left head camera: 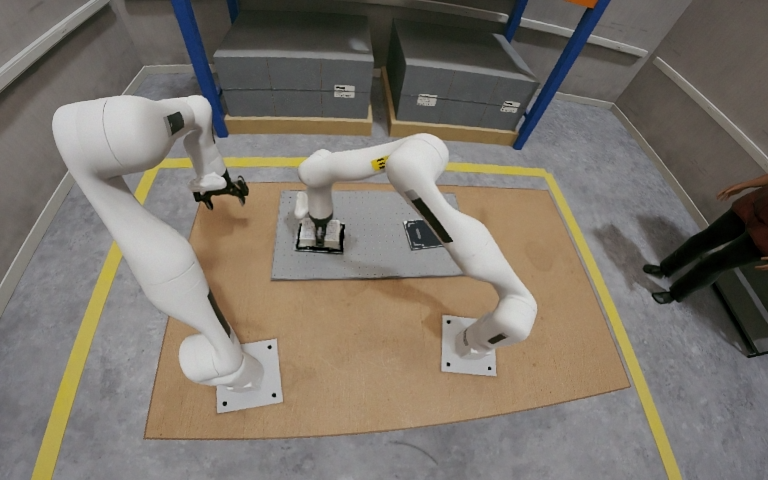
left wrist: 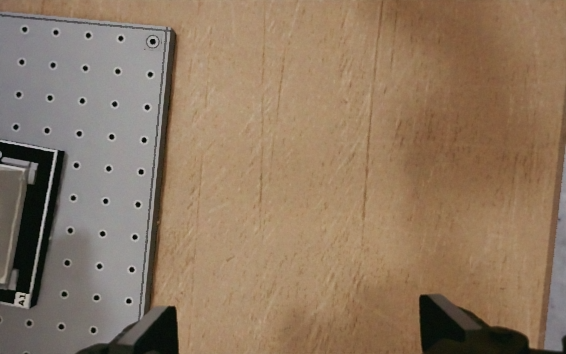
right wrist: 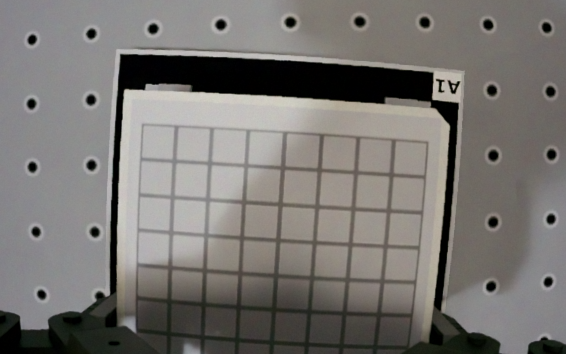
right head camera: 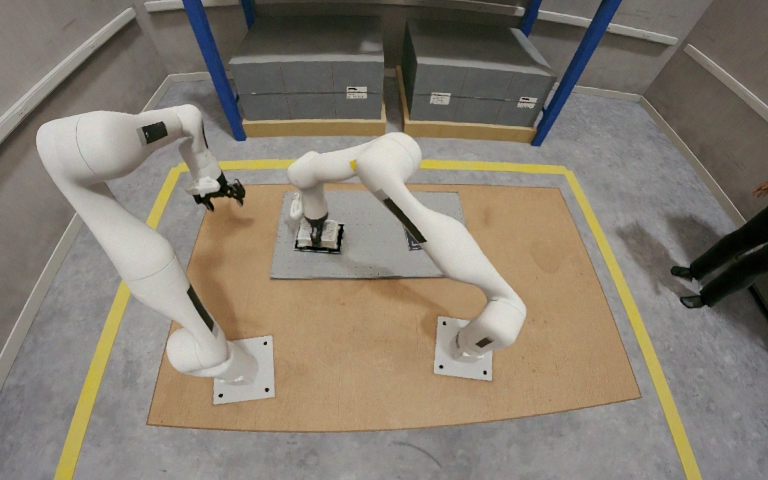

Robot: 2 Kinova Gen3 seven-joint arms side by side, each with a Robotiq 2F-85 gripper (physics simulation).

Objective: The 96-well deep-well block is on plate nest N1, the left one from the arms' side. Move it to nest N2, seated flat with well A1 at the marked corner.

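Places are measured from the left arm's base along level axes (x left, y down, z back), in centimetres.
Where they show: left gripper, fingertip midpoint: (left head camera: 227, 205) (left wrist: 298, 327) (right head camera: 227, 207); right gripper, fingertip midpoint: (right wrist: 275, 322) (right head camera: 321, 235); left arm's base, origin of the base link: (left head camera: 248, 374) (right head camera: 243, 369); right arm's base, origin of the base link: (left head camera: 468, 344) (right head camera: 464, 347).
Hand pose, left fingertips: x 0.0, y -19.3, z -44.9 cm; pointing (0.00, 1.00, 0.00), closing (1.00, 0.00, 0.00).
Note:
Things, the pixels of their top centre, and the offset from my left fingertips. Level surfaces: height alone.
- white deep-well block, middle of its top: (right wrist: 271, 342) (left head camera: 320, 229) (right head camera: 317, 229) dx -26.6, dy +12.7, dz +4.0 cm
- black-rimmed nest N1, middle of its top: (right wrist: 275, 300) (left head camera: 320, 235) (right head camera: 319, 235) dx -26.6, dy +16.4, dz +4.0 cm
- Dark nest N2, middle of its top: (right head camera: 428, 231) (left head camera: 428, 231) dx -65.1, dy +16.4, dz +8.5 cm
- grey perforated plate, its level: dy +18.0 cm
- wooden table top, its level: dy +19.3 cm
The white deep-well block (left head camera: 334, 233) (right head camera: 328, 236) (left wrist: 10, 220) (right wrist: 280, 190) sits in black-rimmed nest N1 (left head camera: 343, 240) (left wrist: 35, 225) (right wrist: 275, 72). Its cut corner lies by the A1 label in the right wrist view. My right gripper (left head camera: 320, 242) (right head camera: 316, 240) (right wrist: 275, 322) points down over the block, open, one finger beside each long side; the block's top hides the fingertips. My left gripper (left head camera: 226, 202) (right head camera: 225, 204) (left wrist: 298, 327) is open and empty, in the air left of the plate. Dark nest N2 (left head camera: 419, 234) (right head camera: 416, 244) holds no block in its visible part; the right arm partly covers it.
A grey perforated plate (left head camera: 368, 260) (right head camera: 368, 263) (left wrist: 100, 185) (right wrist: 522, 125) bears both nests and lies on the wooden table top (left head camera: 362, 339) (right head camera: 362, 339) (left wrist: 300, 150). The right arm reaches across above the plate. Grey boxes stand behind, and a person stands at the right.

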